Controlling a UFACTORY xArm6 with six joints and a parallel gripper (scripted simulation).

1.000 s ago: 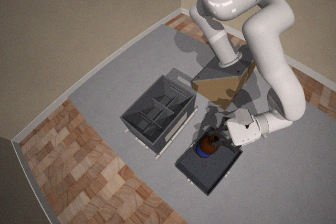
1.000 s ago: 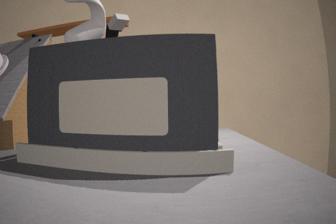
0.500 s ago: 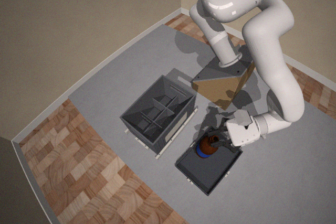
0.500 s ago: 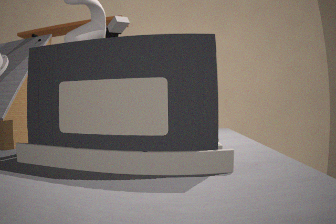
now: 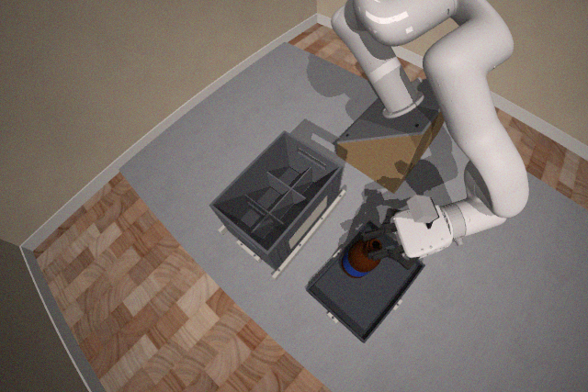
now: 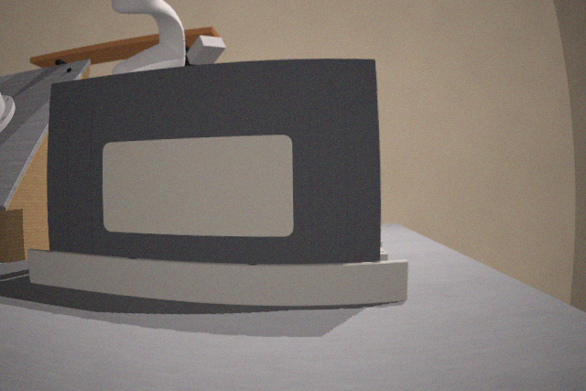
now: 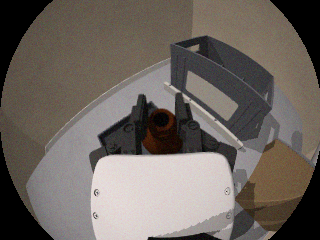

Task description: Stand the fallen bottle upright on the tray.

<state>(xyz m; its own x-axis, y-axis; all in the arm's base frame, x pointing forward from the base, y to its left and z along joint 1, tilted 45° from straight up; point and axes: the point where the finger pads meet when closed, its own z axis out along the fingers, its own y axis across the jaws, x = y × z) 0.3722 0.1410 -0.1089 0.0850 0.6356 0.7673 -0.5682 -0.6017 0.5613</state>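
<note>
The bottle is 80 mm below my hand and 10 mm ahead of it. Round my hand: dark tray 170 mm below, 30 mm to the left, 20 mm ahead; then dark crate 250 mm to the right, 100 mm below, 40 mm ahead.
</note>
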